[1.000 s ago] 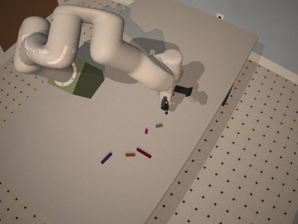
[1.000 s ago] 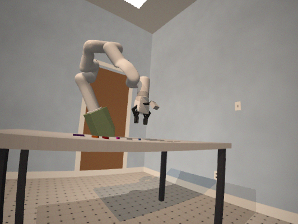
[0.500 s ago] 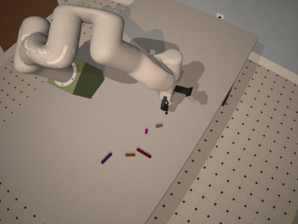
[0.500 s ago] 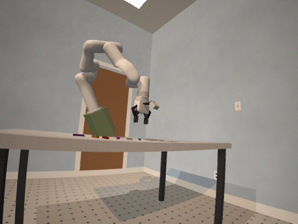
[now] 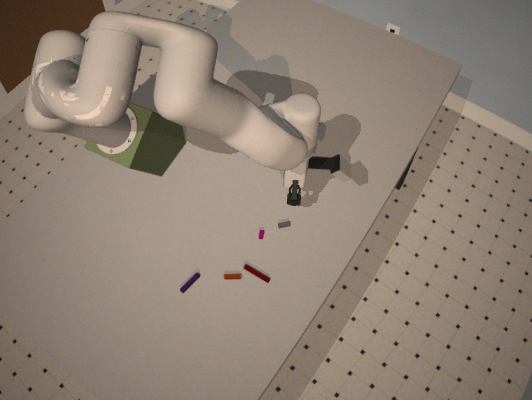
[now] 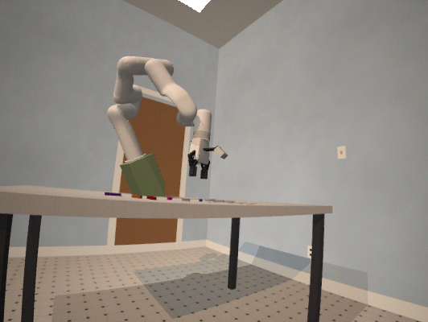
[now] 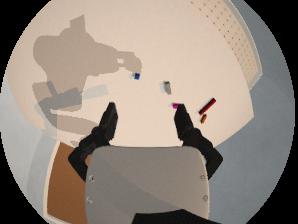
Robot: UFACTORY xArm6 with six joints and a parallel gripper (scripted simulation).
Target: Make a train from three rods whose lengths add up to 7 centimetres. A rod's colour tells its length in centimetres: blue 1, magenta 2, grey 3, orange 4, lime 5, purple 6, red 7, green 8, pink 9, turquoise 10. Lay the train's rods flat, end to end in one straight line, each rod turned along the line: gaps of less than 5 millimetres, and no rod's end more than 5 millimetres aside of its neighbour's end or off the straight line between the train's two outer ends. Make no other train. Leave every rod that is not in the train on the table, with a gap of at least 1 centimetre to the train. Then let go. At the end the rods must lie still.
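The magenta rod lies 2 cm behind my hand, 11 cm to the right of it and 10 cm below it. The rest, counted from my hand: blue rod 2 cm to the left, 10 cm below; then red rod 4 cm ahead, 20 cm to the right, 10 cm below; then grey rod 1 cm ahead, 5 cm to the right, 10 cm below.
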